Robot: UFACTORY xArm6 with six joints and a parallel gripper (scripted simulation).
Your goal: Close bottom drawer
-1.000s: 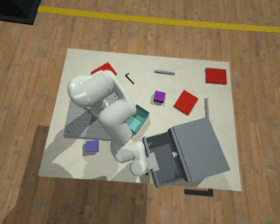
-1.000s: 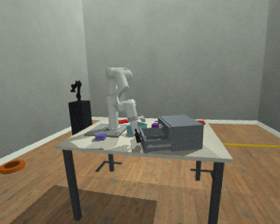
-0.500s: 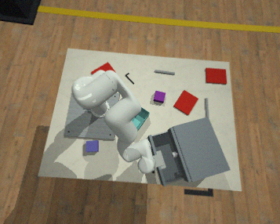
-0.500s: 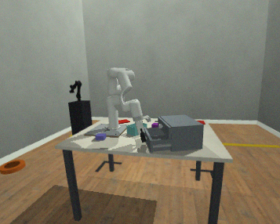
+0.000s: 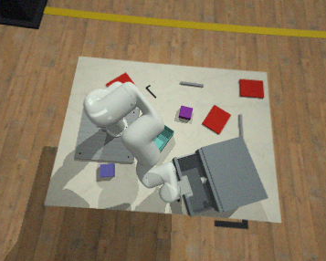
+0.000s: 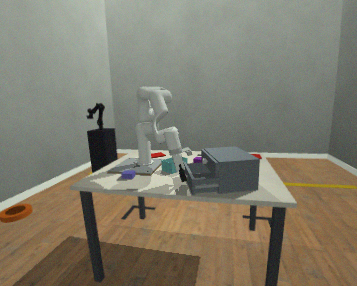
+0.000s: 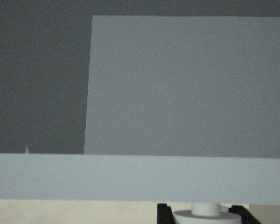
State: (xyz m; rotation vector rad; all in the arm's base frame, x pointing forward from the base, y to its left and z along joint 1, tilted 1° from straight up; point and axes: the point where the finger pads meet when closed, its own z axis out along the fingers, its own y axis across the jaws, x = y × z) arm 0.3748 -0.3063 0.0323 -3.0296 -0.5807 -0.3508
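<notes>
Now: hand 12 cm short of the bottom drawer, 5 cm to the right of it and 2 cm above it. Round my hand: blue-violet cube (38 cm behind, 5 cm to the left, 3 cm below); then grey cabinet (19 cm ahead, 8 cm to the left, 3 cm above); then teal bin (12 cm behind, 25 cm to the left, 3 cm below).
</notes>
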